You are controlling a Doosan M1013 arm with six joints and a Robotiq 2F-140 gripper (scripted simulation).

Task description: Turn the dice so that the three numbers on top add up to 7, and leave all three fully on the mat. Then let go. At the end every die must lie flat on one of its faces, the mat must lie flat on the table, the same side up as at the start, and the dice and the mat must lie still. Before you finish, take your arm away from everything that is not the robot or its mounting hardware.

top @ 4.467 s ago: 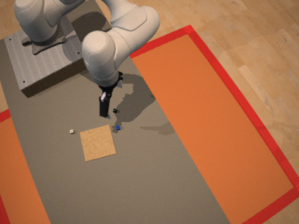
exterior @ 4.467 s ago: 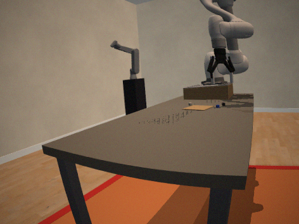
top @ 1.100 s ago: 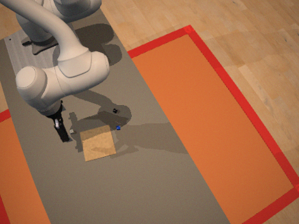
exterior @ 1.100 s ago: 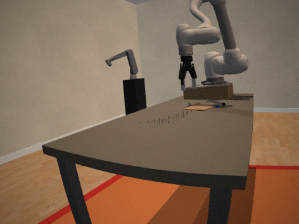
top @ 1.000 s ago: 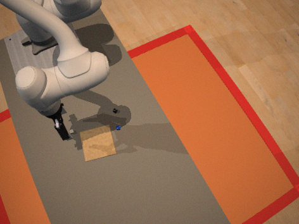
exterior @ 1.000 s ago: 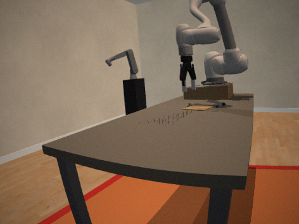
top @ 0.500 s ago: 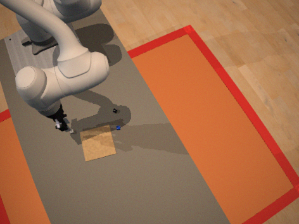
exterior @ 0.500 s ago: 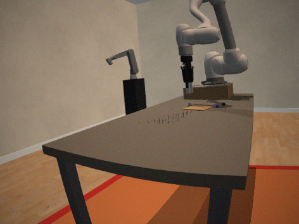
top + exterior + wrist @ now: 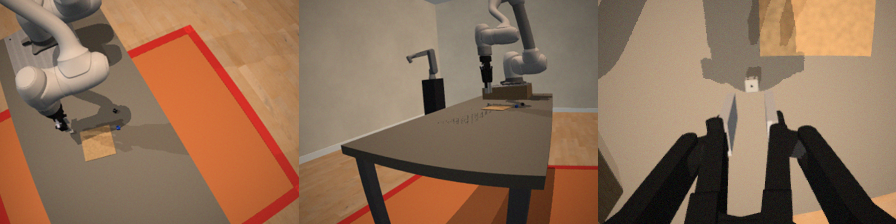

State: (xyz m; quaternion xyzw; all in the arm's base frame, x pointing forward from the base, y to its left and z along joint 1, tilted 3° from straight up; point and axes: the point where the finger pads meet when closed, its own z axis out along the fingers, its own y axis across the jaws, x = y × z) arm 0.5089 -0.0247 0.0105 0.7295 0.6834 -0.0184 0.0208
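My gripper is now 10 cm above the white die. The rest, counted from my hand: black die 2 cm behind, 22 cm to the left, 10 cm below; tan mat 9 cm ahead, 9 cm to the left, 11 cm below; blue die 6 cm ahead, 21 cm to the left, 10 cm below.
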